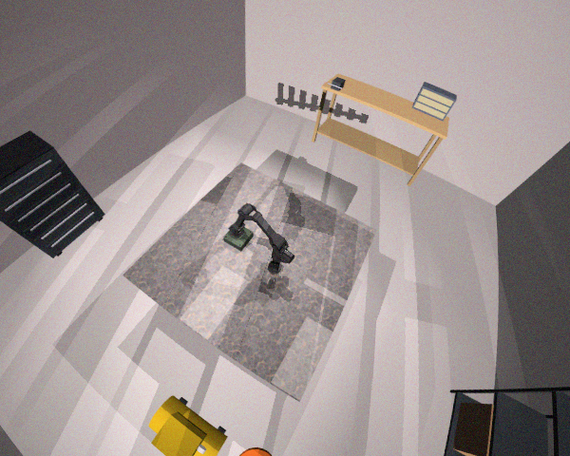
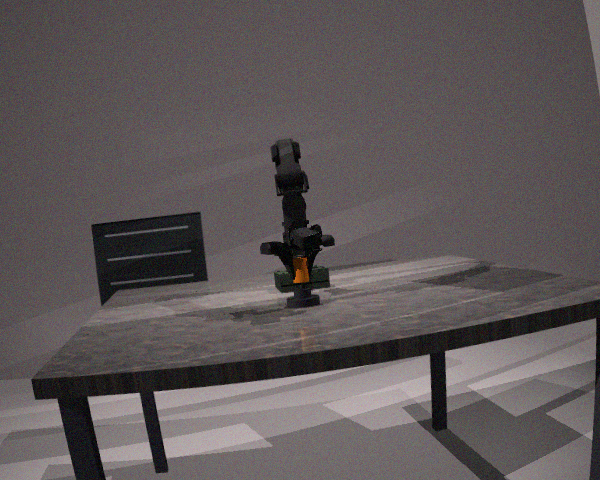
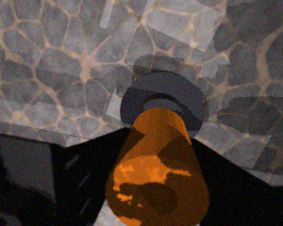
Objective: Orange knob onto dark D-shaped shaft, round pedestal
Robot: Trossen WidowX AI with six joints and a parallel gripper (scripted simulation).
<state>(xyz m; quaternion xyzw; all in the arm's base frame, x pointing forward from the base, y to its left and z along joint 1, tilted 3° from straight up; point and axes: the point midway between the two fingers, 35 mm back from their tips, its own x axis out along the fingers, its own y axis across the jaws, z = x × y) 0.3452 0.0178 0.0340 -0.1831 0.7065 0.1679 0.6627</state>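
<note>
The orange knob is 20 mm above my gripper tip. Round my gripper tip: round dark pedestal 40 mm below.
</note>
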